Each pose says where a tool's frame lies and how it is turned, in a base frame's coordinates. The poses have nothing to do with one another.
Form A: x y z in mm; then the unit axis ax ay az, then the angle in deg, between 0 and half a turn.
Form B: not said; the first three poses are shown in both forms.
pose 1, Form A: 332.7 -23.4 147.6 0.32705 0.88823 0.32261 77.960
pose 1, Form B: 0.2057 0.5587 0.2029 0.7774 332.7 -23.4 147.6
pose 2, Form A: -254.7 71.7 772.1 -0.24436 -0.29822 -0.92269 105.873
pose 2, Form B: -0.1950 -0.2380 -0.7363 0.6027 -254.7 71.7 772.1
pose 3, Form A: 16.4 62.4 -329.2 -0.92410 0.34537 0.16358 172.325
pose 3, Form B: -0.9220 0.3446 0.1632 0.0669 16.4 62.4 -329.2
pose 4, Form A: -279.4 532.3 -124.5 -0.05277 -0.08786 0.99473 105.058
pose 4, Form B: -0.0419 -0.0697 0.7895 0.6084 -279.4 532.3 -124.5
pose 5, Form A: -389.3 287.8 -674.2 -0.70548 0.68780 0.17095 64.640
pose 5, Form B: -0.3772 0.3677 0.0914 0.8451 -389.3 287.8 -674.2
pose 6, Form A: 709.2 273.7 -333.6 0.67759 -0.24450 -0.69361 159.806
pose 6, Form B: 0.6671 -0.2407 -0.6829 0.1753 709.2 273.7 -333.6
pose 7, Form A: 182.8 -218.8 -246.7 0.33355 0.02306 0.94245 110.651
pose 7, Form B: 0.2743 0.0190 0.7751 0.5689 182.8 -218.8 -246.7
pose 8, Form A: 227.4 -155.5 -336.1 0.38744 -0.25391 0.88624 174.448
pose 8, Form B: 0.3870 -0.2536 0.8852 0.0484 227.4 -155.5 -336.1
